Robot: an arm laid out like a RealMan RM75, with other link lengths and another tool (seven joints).
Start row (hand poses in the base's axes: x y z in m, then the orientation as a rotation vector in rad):
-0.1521 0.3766 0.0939 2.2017 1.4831 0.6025
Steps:
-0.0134 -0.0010 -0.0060 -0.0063 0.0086 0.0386
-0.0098 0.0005 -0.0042 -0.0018 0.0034 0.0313
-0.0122 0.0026 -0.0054 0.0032 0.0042 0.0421
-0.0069 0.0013 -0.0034 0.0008 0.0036 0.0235
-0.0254 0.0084 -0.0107 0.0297 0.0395 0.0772
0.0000 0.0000 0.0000 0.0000 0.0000 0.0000
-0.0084 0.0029 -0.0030 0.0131 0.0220 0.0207
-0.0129 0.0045 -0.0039 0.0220 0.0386 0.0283
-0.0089 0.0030 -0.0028 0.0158 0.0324 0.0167
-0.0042 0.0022 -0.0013 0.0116 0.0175 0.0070
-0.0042 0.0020 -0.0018 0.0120 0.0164 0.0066
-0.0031 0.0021 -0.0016 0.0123 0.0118 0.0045
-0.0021 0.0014 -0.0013 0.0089 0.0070 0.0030
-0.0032 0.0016 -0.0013 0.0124 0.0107 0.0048
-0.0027 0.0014 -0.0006 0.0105 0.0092 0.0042
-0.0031 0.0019 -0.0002 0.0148 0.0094 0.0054
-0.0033 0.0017 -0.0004 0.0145 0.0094 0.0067
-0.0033 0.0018 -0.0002 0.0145 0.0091 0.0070
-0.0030 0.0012 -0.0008 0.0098 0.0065 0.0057
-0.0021 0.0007 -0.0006 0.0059 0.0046 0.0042
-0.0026 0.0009 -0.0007 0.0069 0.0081 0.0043
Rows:
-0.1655 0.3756 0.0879 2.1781 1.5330 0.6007
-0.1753 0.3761 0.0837 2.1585 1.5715 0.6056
-0.1875 0.3787 0.0783 2.1352 1.6229 0.6176
-0.1944 0.3800 0.0749 2.1218 1.6521 0.6221
-0.2198 0.3884 0.0642 2.1122 1.7638 0.6355
-0.2198 0.3884 0.0642 2.1122 1.7638 0.6355
-0.2282 0.3913 0.0612 2.1200 1.8002 0.6333
-0.2411 0.3958 0.0573 2.1386 1.8550 0.6261
-0.2500 0.3988 0.0545 2.1578 1.8927 0.6152
-0.2542 0.4010 0.0532 2.1716 1.9110 0.6121
-0.2584 0.4030 0.0514 2.1851 1.9283 0.6103
-0.2615 0.4051 0.0498 2.1972 1.9409 0.6130
-0.2636 0.4065 0.0485 2.2050 1.9490 0.6164
-0.2668 0.4081 0.0472 2.2161 1.9615 0.6203
-0.2695 0.4095 0.0466 2.2255 1.9723 0.6235
-0.2726 0.4114 0.0464 2.2364 1.9852 0.6315
-0.2759 0.4131 0.0460 2.2460 1.9997 0.6393
-0.2792 0.4149 0.0458 2.2551 2.0145 0.6475
-0.2822 0.4161 0.0450 2.2606 2.0259 0.6528
-0.2843 0.4168 0.0444 2.2638 2.0340 0.6554
-0.2869 0.4177 0.0437 2.2702 2.0440 0.6556

